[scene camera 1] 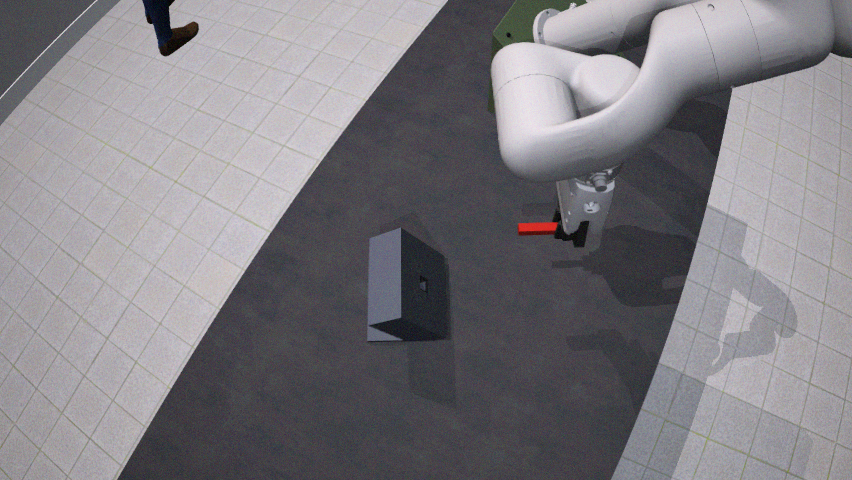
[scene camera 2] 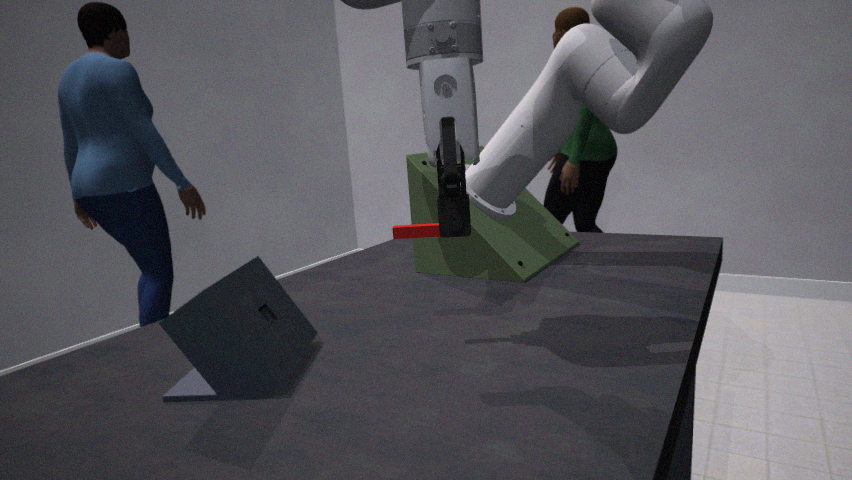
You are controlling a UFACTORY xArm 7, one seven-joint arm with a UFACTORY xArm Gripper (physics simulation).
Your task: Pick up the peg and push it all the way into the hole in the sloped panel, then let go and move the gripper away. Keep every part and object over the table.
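Places are measured from the arm's base along level axes (x ahead, y left, z up), in millimetres.
Where they show: gripper, fingertip midpoint: (scene camera 1: 564, 230) (scene camera 2: 455, 234); arm's base, origin of the base link: (scene camera 1: 557, 43) (scene camera 2: 484, 193).
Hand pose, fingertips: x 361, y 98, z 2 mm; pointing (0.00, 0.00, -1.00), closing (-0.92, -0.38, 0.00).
Note:
Things, the pixels of their top centre, and the offset from my fingertips. Level surfaces: height alone.
- red peg, middle of its top: (scene camera 2: 431, 224) (scene camera 1: 548, 226) dx +9, dy -23, dz +12 mm
- dark grey sloped panel, middle of its top: (scene camera 2: 234, 270) (scene camera 1: 401, 271) dx +127, dy -186, dz -15 mm
- dark table, its level: dz -120 mm
The red peg (scene camera 1: 537, 228) (scene camera 2: 415, 231) is held roughly level above the table, one end sticking out toward the panel's side; its other end is hidden between the fingers. My gripper (scene camera 1: 571, 231) (scene camera 2: 454, 223) points down and is shut on the peg. The dark grey sloped panel (scene camera 1: 426, 310) (scene camera 2: 238, 339) stands on the table, apart from the peg, to the left of it in both views. Its small rectangular hole (scene camera 1: 423, 283) (scene camera 2: 267, 313) faces up and toward the gripper's side. The peg is outside the hole.
The dark table (scene camera 1: 286, 369) (scene camera 2: 417, 417) has its right edge beyond the gripper in both views. The green base block (scene camera 1: 506, 29) (scene camera 2: 441, 250) of the arm stands at the back. Two people stand beyond the table in the scene camera 2 view.

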